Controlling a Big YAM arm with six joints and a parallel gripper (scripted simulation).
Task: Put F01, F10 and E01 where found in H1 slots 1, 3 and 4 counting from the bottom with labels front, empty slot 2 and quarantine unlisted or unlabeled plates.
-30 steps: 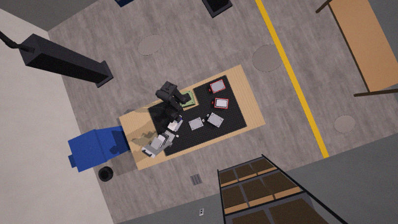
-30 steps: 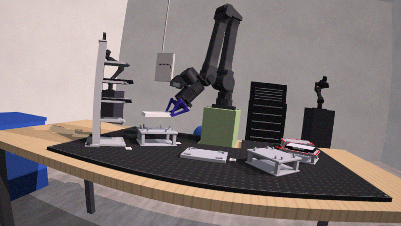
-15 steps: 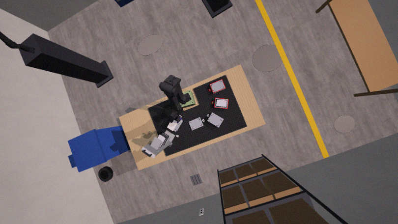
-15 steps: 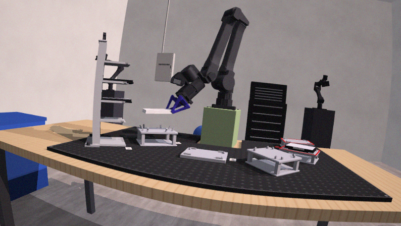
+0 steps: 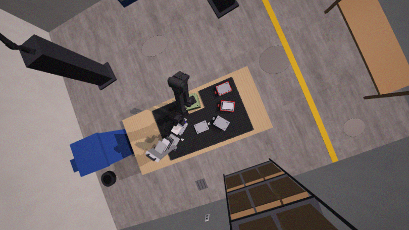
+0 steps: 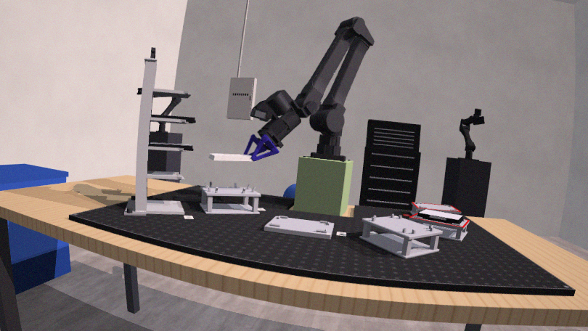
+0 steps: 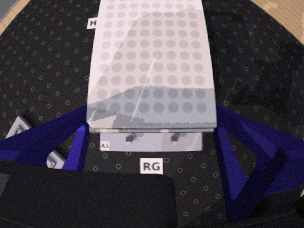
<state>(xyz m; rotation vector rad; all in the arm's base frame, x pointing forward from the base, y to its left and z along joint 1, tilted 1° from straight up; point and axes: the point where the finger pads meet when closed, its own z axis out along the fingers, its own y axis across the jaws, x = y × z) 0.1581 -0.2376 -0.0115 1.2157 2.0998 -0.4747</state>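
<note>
Right now my hand is 50 mm to the left of the white well plate and 30 mm short of it. The rest, counted from my hand: RG label (160 mm below, 40 mm to the left, 20 mm behind); H1 tag (180 mm ahead, 160 mm below, 120 mm to the right); regrip nest RG (110 mm below, 50 mm to the right, 30 mm ahead).
</note>
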